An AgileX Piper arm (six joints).
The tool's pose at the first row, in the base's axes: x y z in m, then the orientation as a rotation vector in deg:
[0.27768 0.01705 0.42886 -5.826 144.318 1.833]
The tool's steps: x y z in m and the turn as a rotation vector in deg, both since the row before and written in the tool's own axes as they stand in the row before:
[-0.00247 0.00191 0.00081 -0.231 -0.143 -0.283]
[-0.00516 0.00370 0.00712 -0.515 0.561 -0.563]
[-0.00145 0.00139 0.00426 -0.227 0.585 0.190]
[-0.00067 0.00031 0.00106 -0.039 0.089 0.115]
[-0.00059 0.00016 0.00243 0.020 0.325 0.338]
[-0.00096 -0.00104 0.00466 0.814 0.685 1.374]
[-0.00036 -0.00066 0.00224 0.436 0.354 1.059]
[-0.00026 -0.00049 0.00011 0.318 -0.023 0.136]
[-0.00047 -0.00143 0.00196 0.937 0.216 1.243]
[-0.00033 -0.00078 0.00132 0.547 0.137 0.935]
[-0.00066 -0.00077 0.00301 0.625 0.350 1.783]
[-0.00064 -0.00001 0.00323 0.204 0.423 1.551]
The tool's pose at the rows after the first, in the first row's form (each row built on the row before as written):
[0.28000 0.01915 0.42964 -6.270 144.160 2.016]
[0.28799 0.02356 0.42687 -7.214 144.686 2.411]
[0.29147 0.02531 0.42422 -7.095 145.286 2.744]
[0.29259 0.02574 0.42373 -6.969 145.383 2.834]
[0.29443 0.02610 0.42206 -6.549 145.731 2.926]
[0.29792 0.02542 0.41873 -4.513 146.497 2.395]
[0.29949 0.02488 0.41705 -3.003 146.898 2.234]
[0.29979 0.02440 0.41709 -2.707 146.881 1.878]
[0.30131 0.02305 0.41569 -0.761 147.129 1.146]
[0.30231 0.02229 0.41475 0.646 147.275 0.797]
[0.30449 0.02154 0.41257 3.176 147.610 0.669]
[0.30676 0.02149 0.41018 5.257 147.986 0.999]

